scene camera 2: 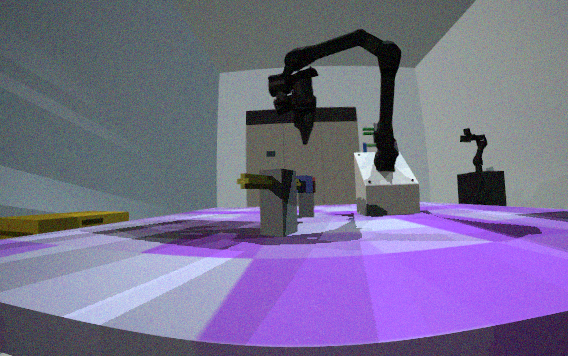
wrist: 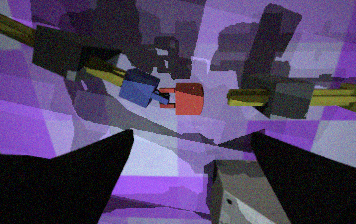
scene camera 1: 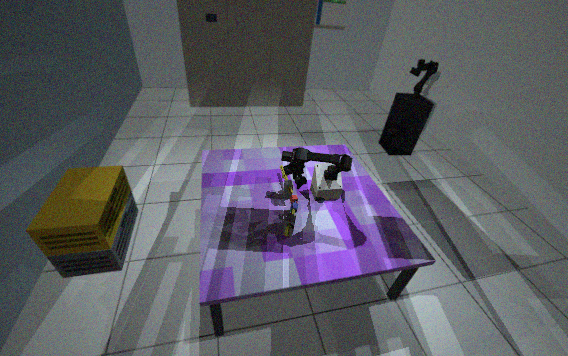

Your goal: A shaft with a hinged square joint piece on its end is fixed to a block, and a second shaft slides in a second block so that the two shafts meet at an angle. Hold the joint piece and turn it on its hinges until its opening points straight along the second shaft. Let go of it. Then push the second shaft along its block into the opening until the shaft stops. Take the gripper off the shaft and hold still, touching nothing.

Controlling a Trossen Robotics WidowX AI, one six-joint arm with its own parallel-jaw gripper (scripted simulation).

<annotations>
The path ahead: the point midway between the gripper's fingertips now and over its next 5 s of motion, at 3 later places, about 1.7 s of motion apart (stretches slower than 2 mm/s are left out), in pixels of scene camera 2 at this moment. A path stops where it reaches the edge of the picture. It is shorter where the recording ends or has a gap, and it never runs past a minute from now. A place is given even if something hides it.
My gripper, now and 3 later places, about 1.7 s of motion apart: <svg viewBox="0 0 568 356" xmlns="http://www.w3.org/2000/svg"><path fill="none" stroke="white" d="M305 141L304 162L302 171L303 182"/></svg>
</annotations>
